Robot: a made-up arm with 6 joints. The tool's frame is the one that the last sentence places.
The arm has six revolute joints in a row. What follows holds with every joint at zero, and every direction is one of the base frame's.
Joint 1 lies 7 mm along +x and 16 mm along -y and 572 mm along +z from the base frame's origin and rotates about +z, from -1.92 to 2.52 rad.
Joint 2 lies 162 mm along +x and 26 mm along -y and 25 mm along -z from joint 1 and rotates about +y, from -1.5 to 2.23 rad.
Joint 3 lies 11 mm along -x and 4 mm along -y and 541 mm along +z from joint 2 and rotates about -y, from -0.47 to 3.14 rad.
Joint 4 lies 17 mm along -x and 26 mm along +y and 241 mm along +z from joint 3 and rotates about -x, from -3.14 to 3.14 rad.
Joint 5 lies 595 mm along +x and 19 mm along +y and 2 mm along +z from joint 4 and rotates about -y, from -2.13 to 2.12 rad.
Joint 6 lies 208 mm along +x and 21 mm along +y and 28 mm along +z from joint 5 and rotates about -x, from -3.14 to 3.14 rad.
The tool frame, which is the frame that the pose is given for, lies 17 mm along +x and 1 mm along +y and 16 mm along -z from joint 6; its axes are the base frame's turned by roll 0.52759, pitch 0.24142 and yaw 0.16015 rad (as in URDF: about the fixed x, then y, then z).
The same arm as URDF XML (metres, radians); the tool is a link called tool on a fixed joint. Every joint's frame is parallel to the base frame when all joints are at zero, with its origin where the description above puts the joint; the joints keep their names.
<robot name="arm">
<joint name="tool_fixed" type="fixed"><parent link="link6"/><child link="tool"/><origin xyz="0.017 0.001 -0.016" rpy="0.5276 0.2414 0.1601"/></joint>
<joint name="joint 6" type="revolute"><parent link="link5"/><child link="link6"/><origin xyz="0.208 0.021 0.028"/><axis xyz="-1 0 0"/><limit lower="-3.14" upper="3.14"/></joint>
<joint name="joint 5" type="revolute"><parent link="link4"/><child link="link5"/><origin xyz="0.595 0.019 0.002"/><axis xyz="0 -1 0"/><limit lower="-2.13" upper="2.12"/></joint>
<joint name="joint 4" type="revolute"><parent link="link3"/><child link="link4"/><origin xyz="-0.017 0.026 0.241"/><axis xyz="-1 0 0"/><limit lower="-3.14" upper="3.14"/></joint>
<joint name="joint 3" type="revolute"><parent link="link2"/><child link="link3"/><origin xyz="-0.011 -0.004 0.541"/><axis xyz="0 -1 0"/><limit lower="-0.47" upper="3.14"/></joint>
<joint name="joint 2" type="revolute"><parent link="link1"/><child link="link2"/><origin xyz="0.162 -0.026 -0.025"/><axis xyz="0 1 0"/><limit lower="-1.5" upper="2.23"/></joint>
<joint name="joint 1" type="revolute"><parent link="base_link"/><child link="link1"/><origin xyz="0.007 -0.016 0.572"/><axis xyz="0 0 1"/><limit lower="-1.92" upper="2.52"/></joint>
<link name="base_link"/>
<link name="link1"/>
<link name="link2"/>
<link name="link3"/>
<link name="link4"/>
<link name="link5"/>
<link name="link6"/>
<link name="tool"/>
</robot>

